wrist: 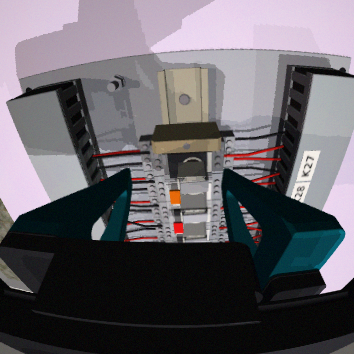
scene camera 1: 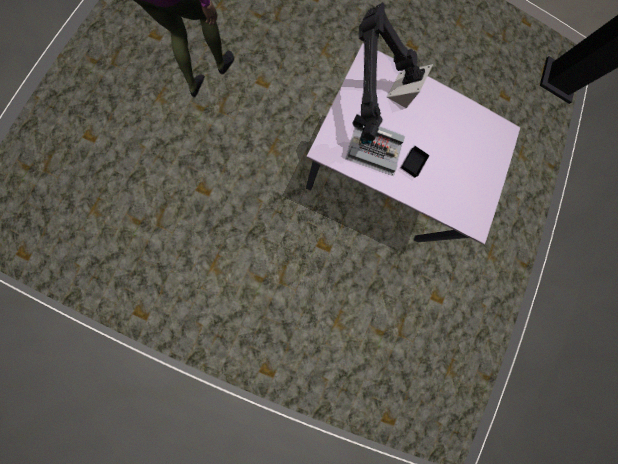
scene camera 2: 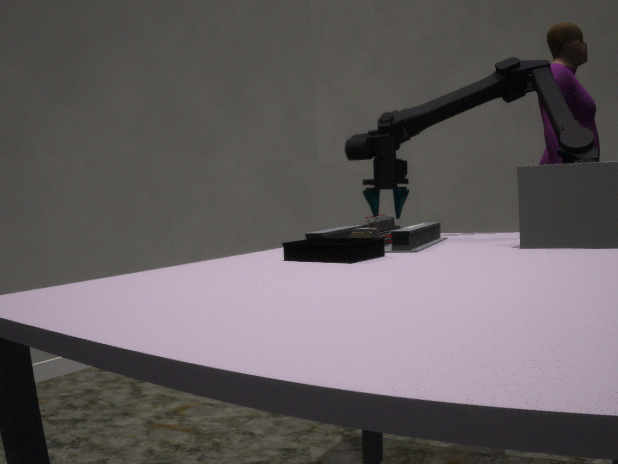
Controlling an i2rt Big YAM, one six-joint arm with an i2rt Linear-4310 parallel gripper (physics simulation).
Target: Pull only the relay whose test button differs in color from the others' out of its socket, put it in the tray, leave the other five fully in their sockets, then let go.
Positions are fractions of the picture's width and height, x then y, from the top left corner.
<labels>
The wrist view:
my gripper: 0.50, 0.50
grey panel: 0.69, 0.24
tan end block: 0.57, 0.39
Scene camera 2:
my gripper: 0.63, 0.47
</labels>
